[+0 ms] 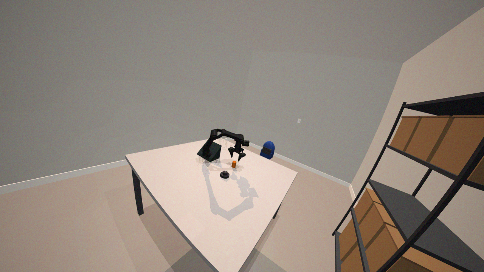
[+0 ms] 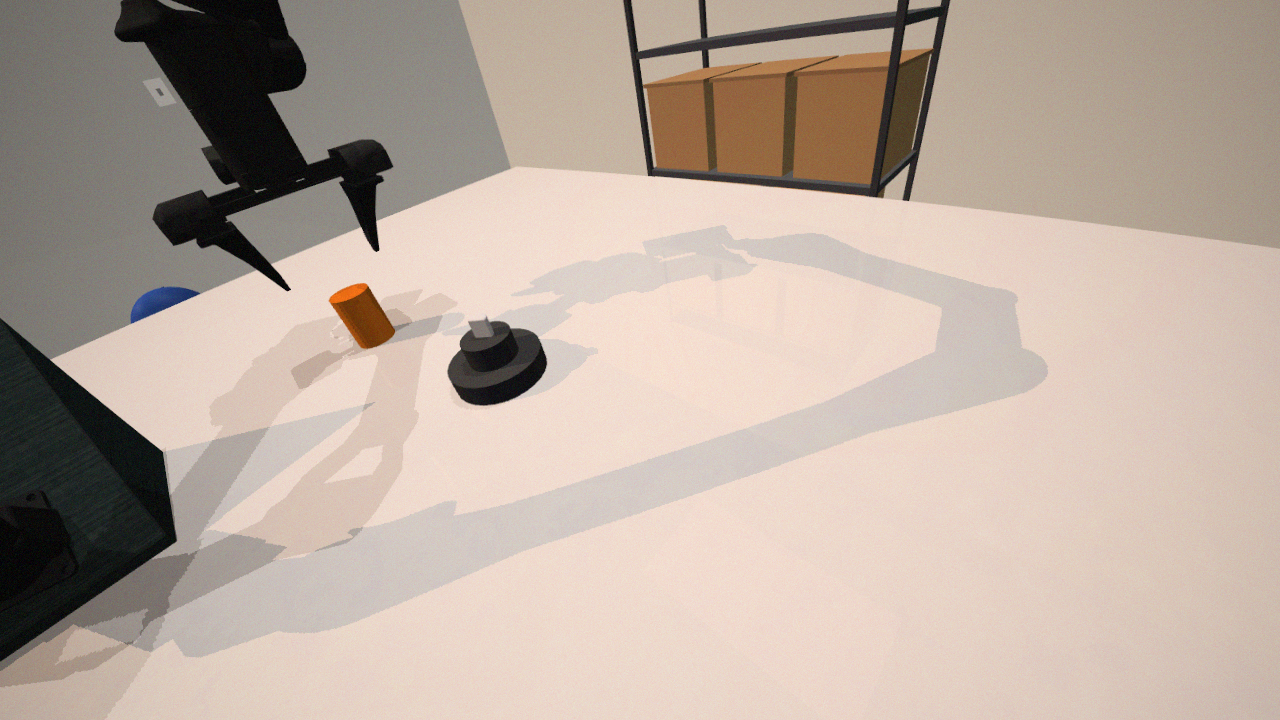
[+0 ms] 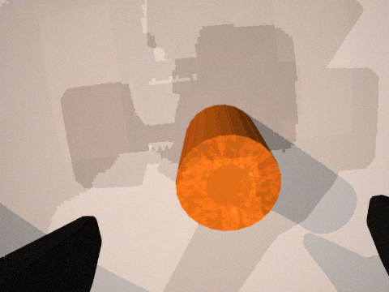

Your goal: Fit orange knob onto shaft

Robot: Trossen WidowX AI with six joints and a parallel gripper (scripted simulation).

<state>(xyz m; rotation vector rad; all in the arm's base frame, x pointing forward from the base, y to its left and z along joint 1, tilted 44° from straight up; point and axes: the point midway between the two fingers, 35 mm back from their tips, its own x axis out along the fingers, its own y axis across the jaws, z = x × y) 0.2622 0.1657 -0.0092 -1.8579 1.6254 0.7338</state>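
The orange knob lies 4 cm below my gripper tip. Round my gripper tip: round black pedestal 6 cm ahead, 19 cm to the right, 6 cm below.
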